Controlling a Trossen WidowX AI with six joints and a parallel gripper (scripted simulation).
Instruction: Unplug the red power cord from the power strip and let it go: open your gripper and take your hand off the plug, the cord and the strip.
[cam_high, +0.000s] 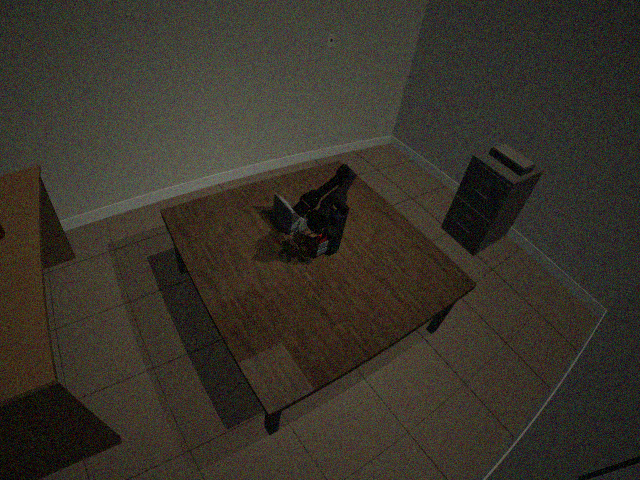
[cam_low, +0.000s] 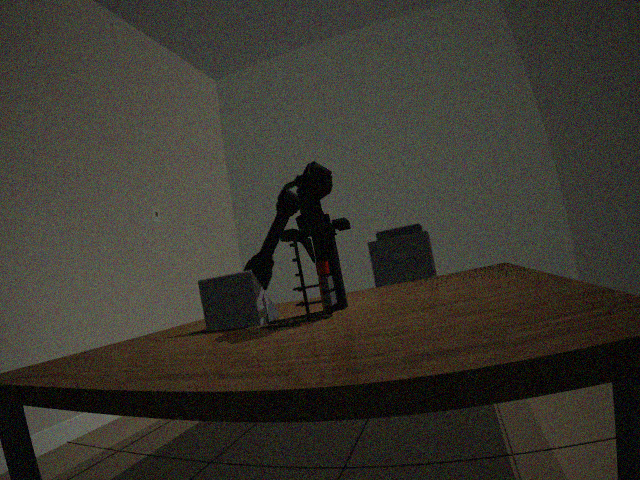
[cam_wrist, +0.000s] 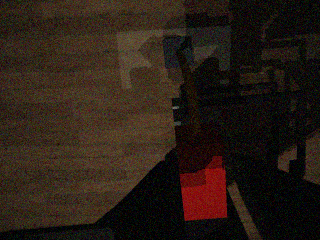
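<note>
My gripper tip is 30 mm to the right of the red plug and 10 mm above it.
</note>
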